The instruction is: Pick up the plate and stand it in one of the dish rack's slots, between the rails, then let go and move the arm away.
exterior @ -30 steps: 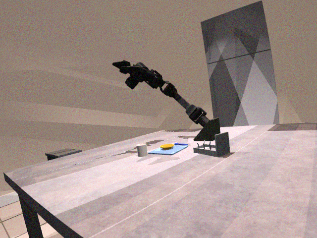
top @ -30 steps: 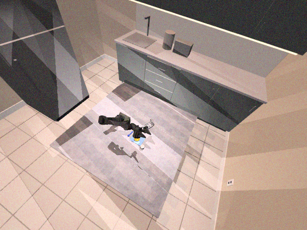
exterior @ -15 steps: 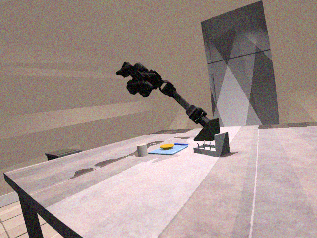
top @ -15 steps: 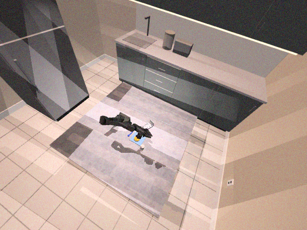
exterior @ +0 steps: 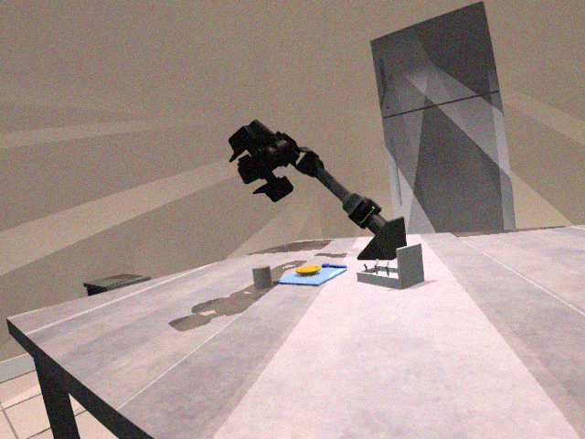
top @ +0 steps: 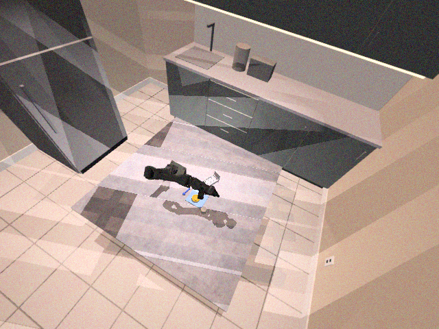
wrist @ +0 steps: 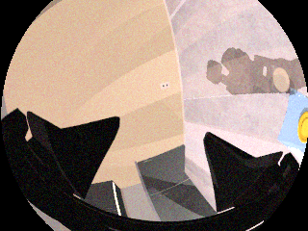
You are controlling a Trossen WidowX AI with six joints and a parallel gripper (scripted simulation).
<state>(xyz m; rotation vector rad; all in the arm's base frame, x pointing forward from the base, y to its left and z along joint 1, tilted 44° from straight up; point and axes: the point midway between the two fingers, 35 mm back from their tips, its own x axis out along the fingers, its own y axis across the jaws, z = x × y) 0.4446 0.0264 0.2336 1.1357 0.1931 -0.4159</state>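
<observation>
Now: the yellow plate 18 cm behind my gripper tip, 2 cm to the left of it and 24 cm below it. Round my gripper tip: small cup: 7 cm behind, 4 cm to the right, 24 cm below; dish rack: 15 cm behind, 24 cm to the left, 24 cm below; light blue mat: 17 cm behind, 3 cm to the left, 26 cm below.
</observation>
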